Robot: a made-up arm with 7 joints.
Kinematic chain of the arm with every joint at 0, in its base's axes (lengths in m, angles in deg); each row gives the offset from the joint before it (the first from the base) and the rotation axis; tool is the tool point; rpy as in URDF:
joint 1: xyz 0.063 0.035 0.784 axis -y
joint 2: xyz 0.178 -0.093 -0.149 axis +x
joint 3: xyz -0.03 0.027 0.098 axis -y
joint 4: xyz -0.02 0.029 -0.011 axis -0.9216 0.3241 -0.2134
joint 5: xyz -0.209 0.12 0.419 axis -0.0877 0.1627 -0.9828
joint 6: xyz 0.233 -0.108 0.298 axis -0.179 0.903 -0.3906
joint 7: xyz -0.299 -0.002 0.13 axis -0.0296 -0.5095 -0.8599
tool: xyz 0.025 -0.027 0.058 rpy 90 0 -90
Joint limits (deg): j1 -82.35..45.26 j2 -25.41..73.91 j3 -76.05..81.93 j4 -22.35..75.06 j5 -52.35..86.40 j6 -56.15..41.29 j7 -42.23..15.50
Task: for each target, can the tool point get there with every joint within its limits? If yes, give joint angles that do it. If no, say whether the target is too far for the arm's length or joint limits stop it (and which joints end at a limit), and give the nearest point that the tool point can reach.
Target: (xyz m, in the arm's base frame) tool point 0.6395 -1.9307 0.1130
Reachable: no: too far | nearest point 0.4253 -1.1223 0.3624 | short by 0.873 m
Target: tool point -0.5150 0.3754 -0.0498
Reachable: no: joint limits stop it (at a limit: joint 2, joint 3, joint 5, joint 6, joint 7) | nearest point -0.4394 0.3372 0.0592 | short by 0.138 m
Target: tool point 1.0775 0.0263 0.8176
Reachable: yes | joints -53.31 56.01 -27.79 57.60 71.38 23.21 -0.66
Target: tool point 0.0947 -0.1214 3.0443
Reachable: no: too far | nearest point 0.1460 -0.0909 1.9223 | short by 1.124 m
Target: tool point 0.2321 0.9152 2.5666
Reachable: no: too far | nearest point 0.2223 0.5037 1.7856 | short by 0.883 m
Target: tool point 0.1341 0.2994 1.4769
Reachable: yes | joints -13.95 37.49 29.87 60.83 45.04 -29.90 -16.85
